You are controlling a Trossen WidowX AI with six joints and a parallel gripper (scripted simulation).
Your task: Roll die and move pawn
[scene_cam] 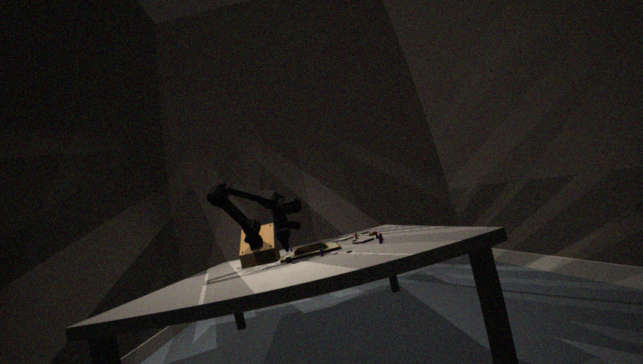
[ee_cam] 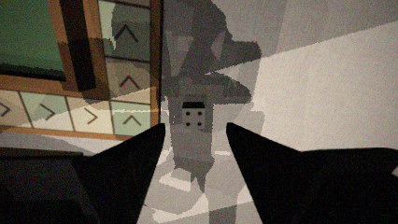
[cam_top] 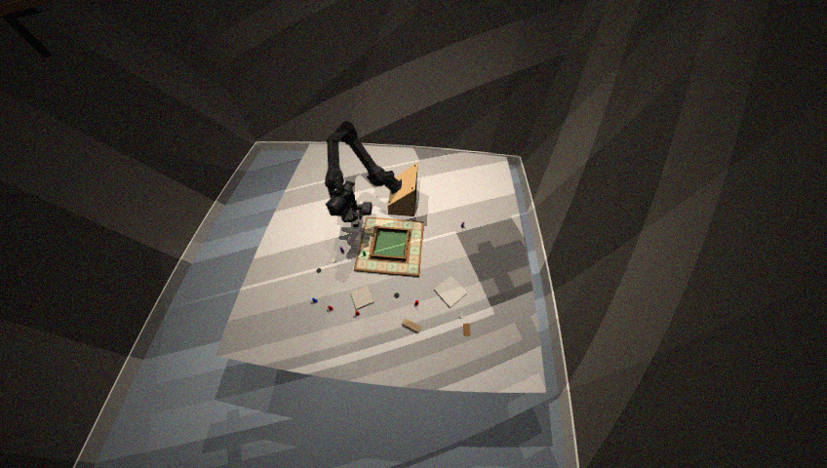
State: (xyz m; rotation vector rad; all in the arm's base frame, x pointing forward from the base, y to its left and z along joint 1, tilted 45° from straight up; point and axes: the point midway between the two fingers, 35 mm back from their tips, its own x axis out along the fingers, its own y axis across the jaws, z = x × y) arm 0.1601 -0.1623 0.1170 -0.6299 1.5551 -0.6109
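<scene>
The white die is 40 mm below my gripper tip. The rest, counted from my gripper tip: green dice tray: 180 mm to the left, 110 mm ahead, 40 mm below; then flat pale card: 440 mm to the left, 330 mm ahead, 50 mm below; then green pawn: 160 mm ahead, 60 mm to the left, 20 mm below.
</scene>
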